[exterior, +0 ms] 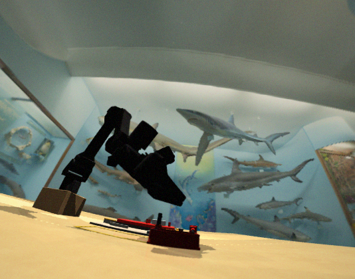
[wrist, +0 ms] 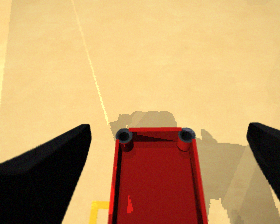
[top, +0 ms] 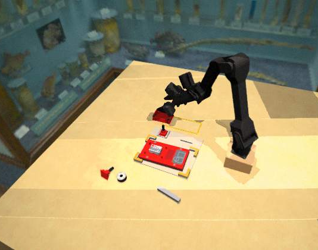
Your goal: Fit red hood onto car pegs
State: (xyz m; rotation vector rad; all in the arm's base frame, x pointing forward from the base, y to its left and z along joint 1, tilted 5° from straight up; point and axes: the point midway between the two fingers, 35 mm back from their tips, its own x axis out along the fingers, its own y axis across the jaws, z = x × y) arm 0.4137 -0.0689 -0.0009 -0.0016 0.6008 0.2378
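Right now the red hood is 70 mm below my gripper tip and 10 mm behind it. Also, from my gripper tip: grey engine block 230 mm to the left, 120 mm behind, 60 mm below; grey wheel 400 mm to the left, 80 mm behind, 70 mm below.
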